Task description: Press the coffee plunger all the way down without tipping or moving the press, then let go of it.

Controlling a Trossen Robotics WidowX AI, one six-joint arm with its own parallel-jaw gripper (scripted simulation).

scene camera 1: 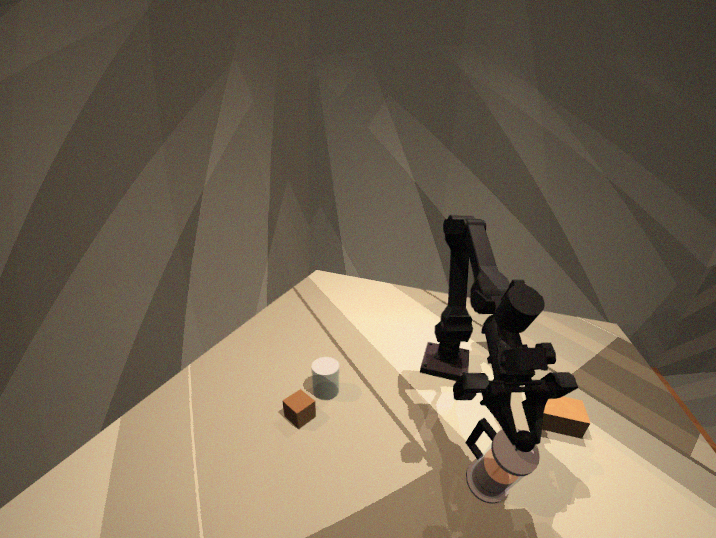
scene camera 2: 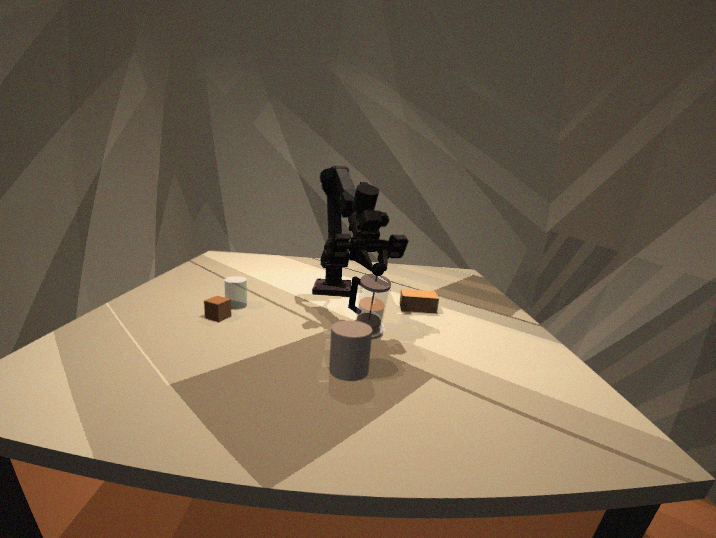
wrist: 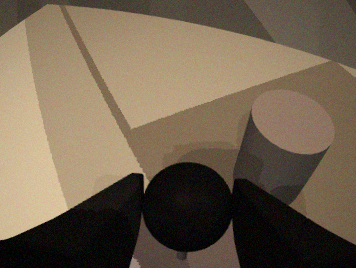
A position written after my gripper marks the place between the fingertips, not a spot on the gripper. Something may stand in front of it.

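Note:
There is a coffee press (scene camera 1: 489, 477), and I find it again in scene camera 2 (scene camera 2: 374, 288). I also see a small brown cube (scene camera 1: 299, 408) and an orange block (scene camera 1: 567, 416). As for my own gripper (scene camera 1: 526, 444), it is visible to me in the wrist view (wrist: 188, 188) and in scene camera 2 (scene camera 2: 379, 269) too.

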